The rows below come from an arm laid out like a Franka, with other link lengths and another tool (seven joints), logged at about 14 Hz.
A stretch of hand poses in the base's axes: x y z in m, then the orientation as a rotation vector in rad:
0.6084 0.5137 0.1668 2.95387 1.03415 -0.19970
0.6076 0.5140 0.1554 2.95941 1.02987 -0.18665
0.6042 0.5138 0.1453 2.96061 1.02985 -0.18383
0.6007 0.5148 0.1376 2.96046 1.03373 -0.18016
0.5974 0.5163 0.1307 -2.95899 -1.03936 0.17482
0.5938 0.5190 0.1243 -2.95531 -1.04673 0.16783
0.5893 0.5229 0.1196 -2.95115 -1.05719 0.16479
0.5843 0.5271 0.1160 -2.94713 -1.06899 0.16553
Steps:
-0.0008 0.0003 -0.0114 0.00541 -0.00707 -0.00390
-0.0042 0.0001 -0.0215 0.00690 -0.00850 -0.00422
-0.0077 0.0011 -0.0292 0.00869 -0.01038 -0.00191
-0.0110 0.0026 -0.0361 0.01115 -0.01312 0.00171
-0.0146 0.0053 -0.0425 0.01423 -0.01670 0.00683
-0.0191 0.0092 -0.0472 0.01582 -0.01815 0.01395
-0.0241 0.0134 -0.0508 0.01590 -0.01761 0.02189

